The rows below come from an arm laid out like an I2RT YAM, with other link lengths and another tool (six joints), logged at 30 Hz.
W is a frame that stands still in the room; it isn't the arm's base.
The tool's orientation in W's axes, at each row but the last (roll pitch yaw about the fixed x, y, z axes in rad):
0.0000 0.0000 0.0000
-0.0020 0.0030 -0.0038
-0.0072 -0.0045 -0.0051
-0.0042 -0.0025 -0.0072
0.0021 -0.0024 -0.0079
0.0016 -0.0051 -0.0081
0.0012 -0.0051 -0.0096
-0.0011 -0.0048 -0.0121
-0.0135 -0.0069 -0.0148
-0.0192 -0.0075 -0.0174
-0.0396 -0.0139 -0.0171
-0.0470 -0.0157 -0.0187
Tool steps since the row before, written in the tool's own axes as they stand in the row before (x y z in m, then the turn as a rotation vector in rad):
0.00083 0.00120 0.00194 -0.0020 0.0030 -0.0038
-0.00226 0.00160 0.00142 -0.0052 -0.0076 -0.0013
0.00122 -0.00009 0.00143 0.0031 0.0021 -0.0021
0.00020 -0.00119 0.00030 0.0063 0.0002 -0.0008
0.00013 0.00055 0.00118 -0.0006 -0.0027 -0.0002
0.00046 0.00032 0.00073 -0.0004 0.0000 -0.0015
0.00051 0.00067 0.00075 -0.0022 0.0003 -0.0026
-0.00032 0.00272 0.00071 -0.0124 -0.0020 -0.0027
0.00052 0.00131 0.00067 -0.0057 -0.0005 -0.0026
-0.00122 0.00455 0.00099 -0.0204 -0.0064 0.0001
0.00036 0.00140 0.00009 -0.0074 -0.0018 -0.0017
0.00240 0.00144 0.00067 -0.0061 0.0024 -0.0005
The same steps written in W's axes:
0.00083 0.00120 0.00194 -0.0020 0.0030 -0.0038
-0.00225 0.00161 0.00142 -0.0052 -0.0076 -0.0013
0.00121 -0.00009 0.00144 0.0031 0.0021 -0.0021
0.00019 -0.00119 0.00031 0.0063 0.0002 -0.0008
0.00013 0.00055 0.00118 -0.0006 -0.0027 -0.0002
0.00046 0.00032 0.00073 -0.0004 0.0000 -0.0015
0.00051 0.00066 0.00075 -0.0022 0.0003 -0.0026
-0.00029 0.00272 0.00071 -0.0124 -0.0019 -0.0028
0.00053 0.00131 0.00066 -0.0057 -0.0005 -0.0026
-0.00115 0.00459 0.00089 -0.0205 -0.0060 0.0001
0.00038 0.00140 0.00004 -0.0074 -0.0017 -0.0017
0.00242 0.00142 0.00064 -0.0060 0.0025 -0.0007

